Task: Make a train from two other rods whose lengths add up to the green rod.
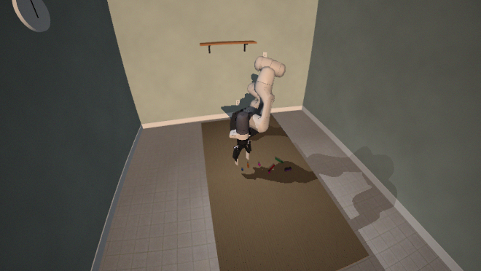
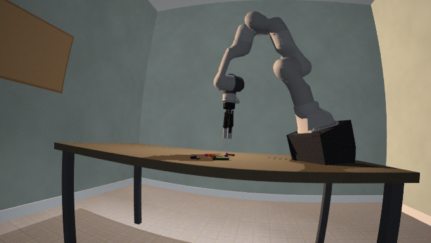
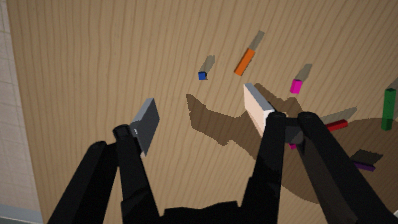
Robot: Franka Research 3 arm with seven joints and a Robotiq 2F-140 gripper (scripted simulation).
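My hand is 20 mm past the red rod, 240 mm to the right of it and 120 mm above it. The rest, counted from my hand: orange rod 50 mm behind, 50 mm to the left, 120 mm below; then blue rod 120 mm below; then green rod 90 mm behind, 320 mm to the left, 120 mm below.
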